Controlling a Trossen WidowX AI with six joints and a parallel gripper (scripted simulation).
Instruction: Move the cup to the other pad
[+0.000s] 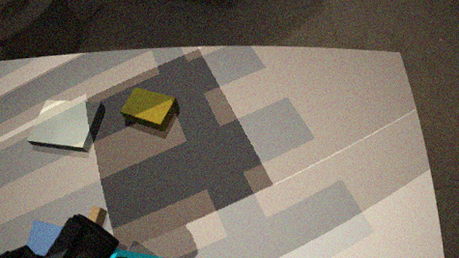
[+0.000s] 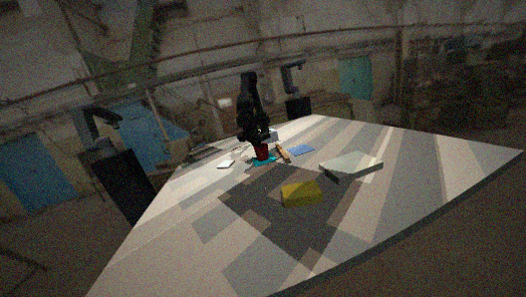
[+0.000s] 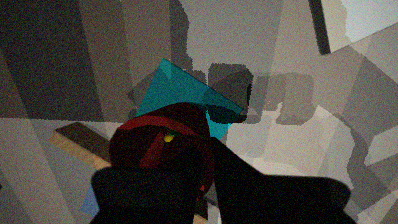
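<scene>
The cyan pad lies 30 mm ahead of my gripper tip, 10 mm to the left of it and 50 mm below it. Round my gripper tip: wooden bar (60 mm ahead, 110 mm to the left, 40 mm below); cup (30 mm ahead, 10 mm to the left); blue pad (90 mm ahead, 200 mm to the left, 50 mm below).
</scene>
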